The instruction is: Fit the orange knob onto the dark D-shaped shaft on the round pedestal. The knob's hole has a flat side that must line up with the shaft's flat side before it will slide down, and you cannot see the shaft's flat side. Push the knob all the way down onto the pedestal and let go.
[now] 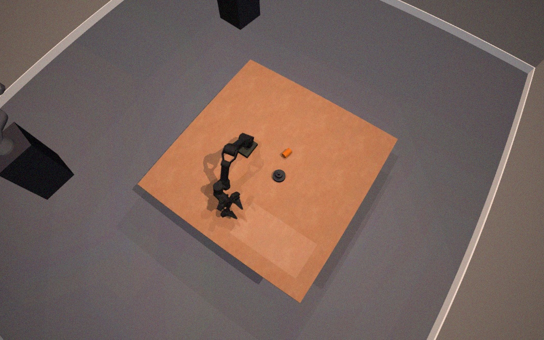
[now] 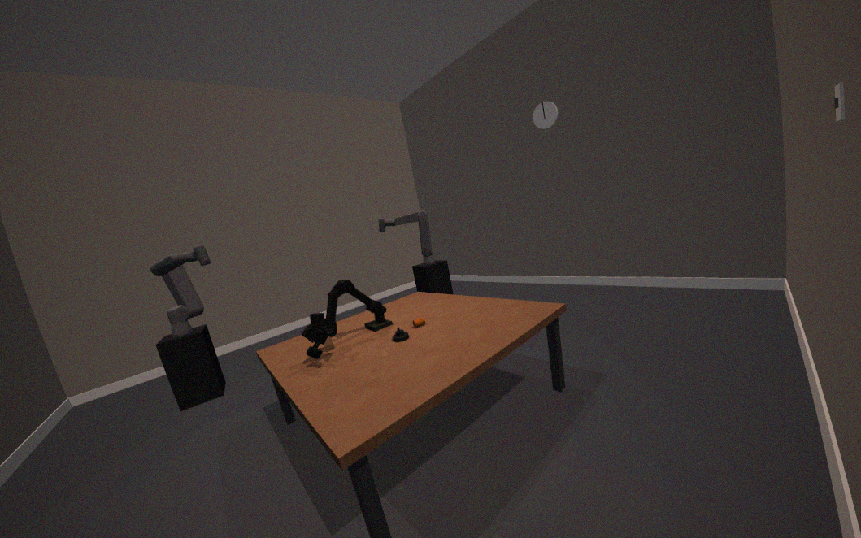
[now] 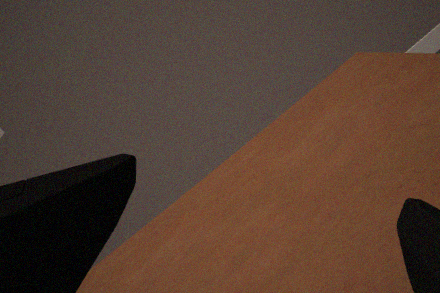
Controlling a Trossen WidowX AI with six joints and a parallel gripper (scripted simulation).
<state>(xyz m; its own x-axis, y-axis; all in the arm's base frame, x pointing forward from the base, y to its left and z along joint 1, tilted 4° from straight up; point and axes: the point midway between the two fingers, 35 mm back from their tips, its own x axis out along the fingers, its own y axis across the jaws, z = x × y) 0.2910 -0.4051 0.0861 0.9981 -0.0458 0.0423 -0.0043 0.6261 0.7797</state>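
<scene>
Right now my gripper tip is 53 cm to the right of the orange knob, 11 cm above it and 8 cm past it. The rest, counted from my gripper tip: pedestal (37 cm to the left, 9 cm below, 2 cm behind).
</scene>
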